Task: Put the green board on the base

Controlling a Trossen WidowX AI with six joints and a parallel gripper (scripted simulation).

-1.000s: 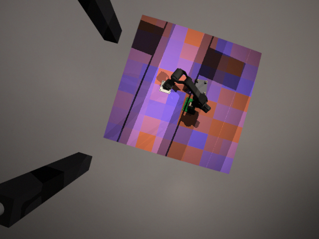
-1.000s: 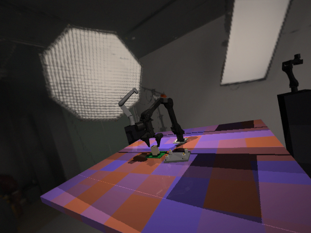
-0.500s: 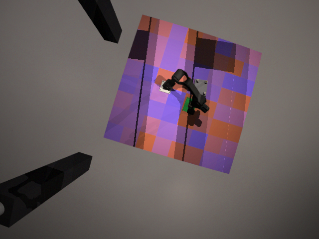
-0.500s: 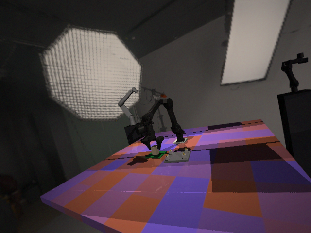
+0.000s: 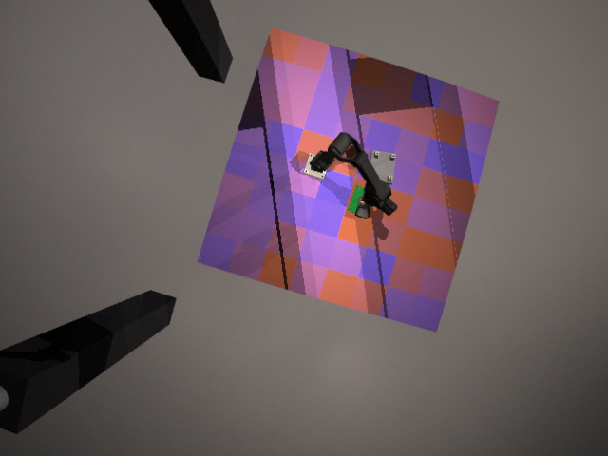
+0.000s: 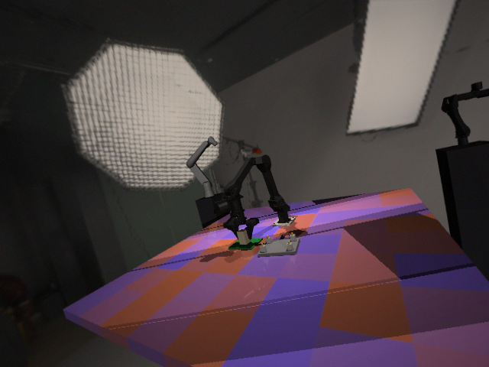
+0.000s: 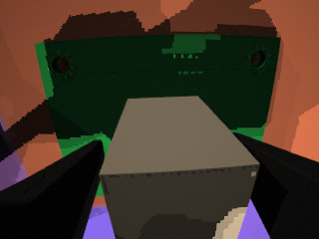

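My gripper tip is 50 mm short of the grey base, 200 mm to the right of it and 20 mm above it. Also, from my gripper tip: green board right at my gripper tip.
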